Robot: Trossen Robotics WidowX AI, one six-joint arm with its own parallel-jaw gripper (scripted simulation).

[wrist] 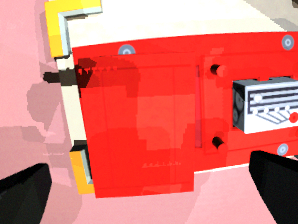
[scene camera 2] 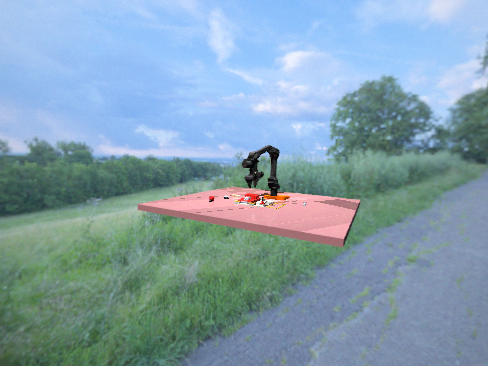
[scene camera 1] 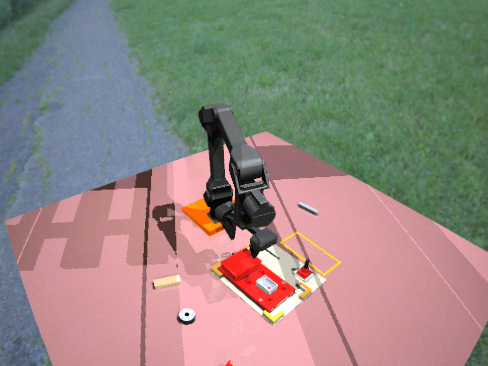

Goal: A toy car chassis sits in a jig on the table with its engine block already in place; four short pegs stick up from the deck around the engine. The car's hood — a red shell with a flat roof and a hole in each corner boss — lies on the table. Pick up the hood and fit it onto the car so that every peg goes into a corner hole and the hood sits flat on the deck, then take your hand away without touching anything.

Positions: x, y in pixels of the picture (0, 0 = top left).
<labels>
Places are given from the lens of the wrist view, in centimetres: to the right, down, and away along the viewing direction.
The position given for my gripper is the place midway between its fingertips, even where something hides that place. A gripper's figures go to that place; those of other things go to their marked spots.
my gripper (wrist: 151, 168): 0, 2, 10
red hood (wrist: 139, 108): 0, 0, 14
</labels>
